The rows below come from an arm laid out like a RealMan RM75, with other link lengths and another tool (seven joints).
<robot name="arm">
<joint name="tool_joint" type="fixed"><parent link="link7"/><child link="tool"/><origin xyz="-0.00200 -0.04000 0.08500" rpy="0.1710 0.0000 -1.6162"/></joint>
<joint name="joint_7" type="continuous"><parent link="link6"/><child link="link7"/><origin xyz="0.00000 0.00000 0.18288" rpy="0.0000 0.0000 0.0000"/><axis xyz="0 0 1"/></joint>
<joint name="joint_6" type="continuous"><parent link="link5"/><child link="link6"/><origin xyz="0.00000 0.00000 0.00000" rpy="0.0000 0.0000 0.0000"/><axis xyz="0 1 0"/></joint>
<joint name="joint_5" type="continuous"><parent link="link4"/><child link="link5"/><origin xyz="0.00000 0.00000 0.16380" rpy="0.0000 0.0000 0.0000"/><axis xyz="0 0 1"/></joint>
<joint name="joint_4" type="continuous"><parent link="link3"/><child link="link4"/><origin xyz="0.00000 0.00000 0.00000" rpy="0.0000 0.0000 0.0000"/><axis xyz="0 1 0"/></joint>
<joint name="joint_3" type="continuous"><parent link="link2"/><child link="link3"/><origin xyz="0.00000 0.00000 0.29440" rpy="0.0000 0.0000 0.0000"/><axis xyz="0 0 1"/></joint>
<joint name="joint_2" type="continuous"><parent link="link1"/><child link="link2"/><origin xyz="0.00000 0.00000 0.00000" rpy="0.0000 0.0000 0.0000"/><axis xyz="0 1 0"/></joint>
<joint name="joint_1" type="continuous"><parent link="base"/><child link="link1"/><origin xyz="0.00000 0.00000 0.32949" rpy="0.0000 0.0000 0.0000"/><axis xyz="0 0 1"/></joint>
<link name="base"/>
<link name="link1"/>
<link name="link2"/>
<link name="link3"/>
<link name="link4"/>
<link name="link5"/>
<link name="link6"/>
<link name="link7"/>
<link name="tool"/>
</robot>
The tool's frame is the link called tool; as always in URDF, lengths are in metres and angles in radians. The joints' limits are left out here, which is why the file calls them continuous.
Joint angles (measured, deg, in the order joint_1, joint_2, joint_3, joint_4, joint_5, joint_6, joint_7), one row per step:
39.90 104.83 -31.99 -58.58 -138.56 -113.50 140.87
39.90 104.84 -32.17 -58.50 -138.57 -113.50 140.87
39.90 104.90 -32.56 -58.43 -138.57 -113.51 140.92
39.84 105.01 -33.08 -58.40 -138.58 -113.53 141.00
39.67 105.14 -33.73 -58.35 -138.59 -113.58 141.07
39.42 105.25 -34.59 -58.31 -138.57 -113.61 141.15
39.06 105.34 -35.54 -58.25 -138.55 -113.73 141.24
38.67 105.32 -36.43 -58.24 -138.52 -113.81 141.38
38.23 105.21 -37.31 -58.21 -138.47 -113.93 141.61
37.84 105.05 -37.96 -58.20 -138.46 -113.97 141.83
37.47 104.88 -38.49 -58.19 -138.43 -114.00 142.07
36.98 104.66 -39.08 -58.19 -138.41 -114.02 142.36
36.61 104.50 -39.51 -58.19 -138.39 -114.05 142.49
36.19 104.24 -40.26 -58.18 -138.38 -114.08 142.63
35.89 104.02 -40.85 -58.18 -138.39 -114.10 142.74
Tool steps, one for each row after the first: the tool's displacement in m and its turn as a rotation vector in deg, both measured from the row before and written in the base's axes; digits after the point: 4 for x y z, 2 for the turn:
0.0002 -0.0006 -0.0006 -0.19 -0.07 0.00
0.0002 -0.0011 -0.0014 -0.38 -0.14 0.02
0.0006 -0.0018 -0.0019 -0.50 -0.21 -0.03
0.0013 -0.0028 -0.0024 -0.65 -0.26 -0.10
0.0020 -0.0035 -0.0025 -0.76 -0.39 -0.11
0.0028 -0.0047 -0.0026 -0.91 -0.42 -0.22
0.0033 -0.0041 -0.0014 -0.73 -0.48 -0.28
0.0038 -0.0045 -0.0007 -0.71 -0.50 -0.43
0.0036 -0.0033 0.0002 -0.43 -0.46 -0.44
0.0033 -0.0029 0.0005 -0.31 -0.38 -0.46
0.0044 -0.0036 0.0009 -0.31 -0.47 -0.62
0.0032 -0.0027 0.0006 -0.25 -0.34 -0.38
0.0042 -0.0035 0.0010 -0.45 -0.61 -0.38
0.0032 -0.0025 0.0010 -0.34 -0.51 -0.27

